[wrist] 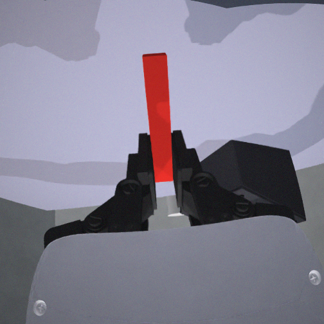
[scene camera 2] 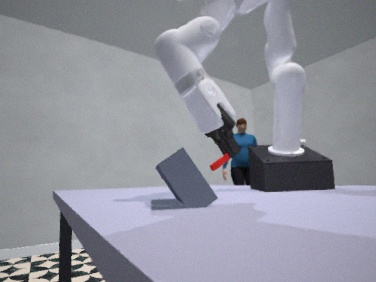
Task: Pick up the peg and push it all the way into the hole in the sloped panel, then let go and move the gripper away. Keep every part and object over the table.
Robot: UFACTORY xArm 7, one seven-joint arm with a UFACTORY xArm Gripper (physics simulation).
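Places are measured from the arm's base along level axes (x down, y back, z left), in metres.
Where they show: gripper, fingertip midpoint: (scene camera 2: 233, 155); arm's base, link origin: (scene camera 2: 285, 151).
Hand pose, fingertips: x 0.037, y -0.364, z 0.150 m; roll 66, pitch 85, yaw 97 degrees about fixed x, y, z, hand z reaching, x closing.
Each offset is from my fingertips to the top centre of the thing. Level surfaces: height alone.
A red peg {dx -0.019, dy -0.022, dz -0.002 m} (scene camera 2: 220, 162) (wrist: 159, 105) is held between the fingers of my gripper (scene camera 2: 234, 154) (wrist: 161, 150). My gripper is shut on it, above the table. The peg sticks out past the fingertips, and in the scene view it points down and to the left, toward the sloped panel. The grey-blue sloped panel {dx -0.007, dy -0.126, dz -0.017 m} (scene camera 2: 186, 176) stands tilted on its flat foot on the table, to the left of the peg and a little lower. Peg and panel are apart in the scene view. The hole in the panel does not show in either view.
The light purple table {dx +0.100 m} (scene camera 2: 200, 240) (wrist: 120, 95) lies below, with its left edge in the scene view. The black base block (scene camera 2: 295, 171) (wrist: 260, 172) of the arm stands on the table at the right in the scene view. A person in a blue top (scene camera 2: 242, 150) is behind the table.
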